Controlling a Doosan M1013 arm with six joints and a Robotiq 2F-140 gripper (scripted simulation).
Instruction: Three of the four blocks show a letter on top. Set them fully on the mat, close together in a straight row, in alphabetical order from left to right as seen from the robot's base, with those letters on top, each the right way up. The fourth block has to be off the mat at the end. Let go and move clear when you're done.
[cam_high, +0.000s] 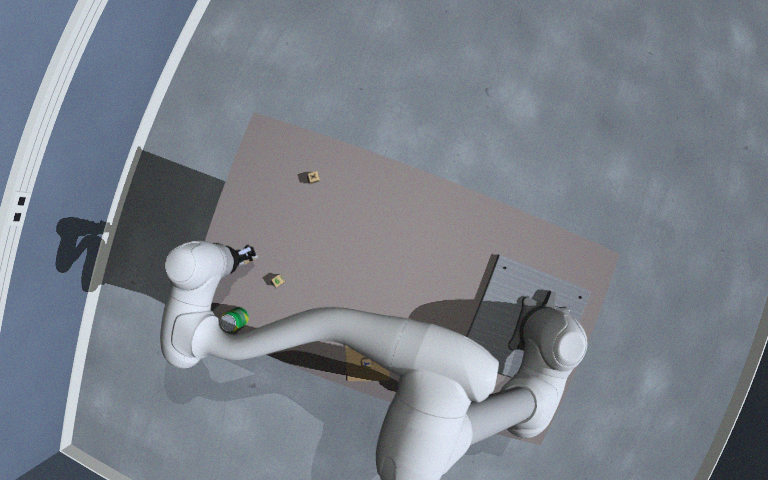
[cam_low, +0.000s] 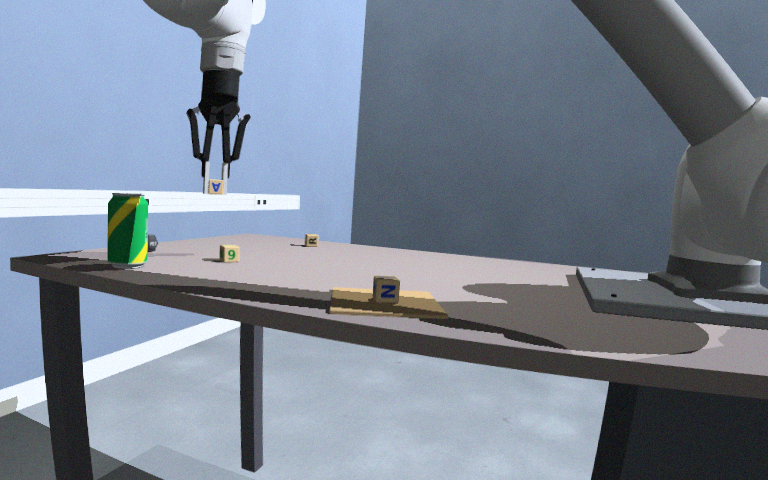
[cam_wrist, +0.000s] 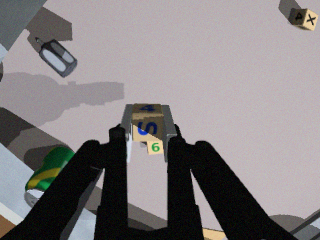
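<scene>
Now: the wooden block 430 mm behind my hand, 240 mm to the left of it and 140 mm below it. The rest, counted from my hand: yellow can: 220 mm to the left, 90 mm below, 20 mm ahead; then tan mat: 430 mm behind, 240 mm to the left, 150 mm below; then small dark object: 150 mm ahead, 140 mm below, 60 mm to the left.
</scene>
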